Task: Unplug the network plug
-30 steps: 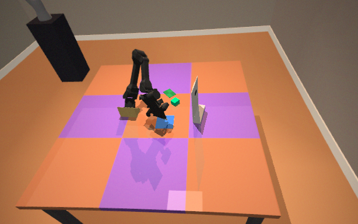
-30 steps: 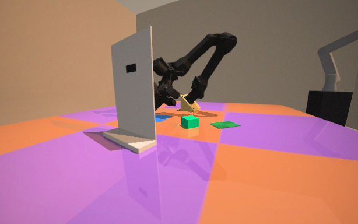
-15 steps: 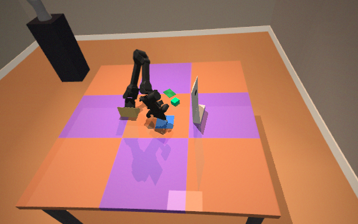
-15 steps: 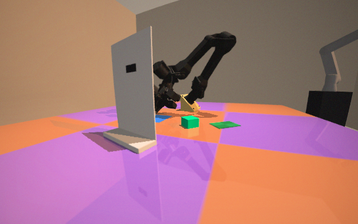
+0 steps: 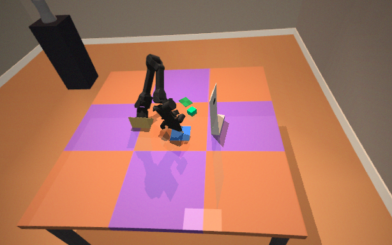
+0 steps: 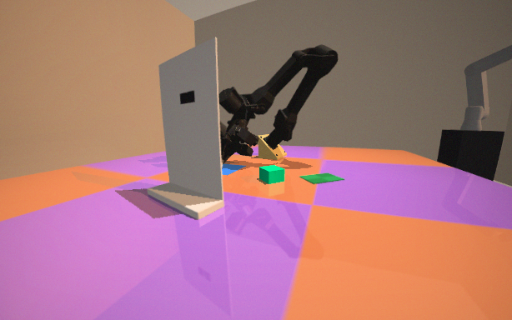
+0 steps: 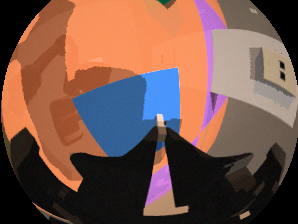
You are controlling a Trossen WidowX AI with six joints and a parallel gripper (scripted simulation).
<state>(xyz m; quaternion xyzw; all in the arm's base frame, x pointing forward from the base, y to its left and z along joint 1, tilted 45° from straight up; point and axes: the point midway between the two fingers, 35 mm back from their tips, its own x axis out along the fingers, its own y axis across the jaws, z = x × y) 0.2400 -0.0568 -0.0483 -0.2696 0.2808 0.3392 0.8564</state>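
The network plug is right at my gripper tip. The rest, counted from my gripper tip: upright grey panel: 21 cm ahead, 8 cm to the left, 10 cm above; green cube: 5 cm ahead, 19 cm to the left; blue square: 1 cm behind, 2 cm below.
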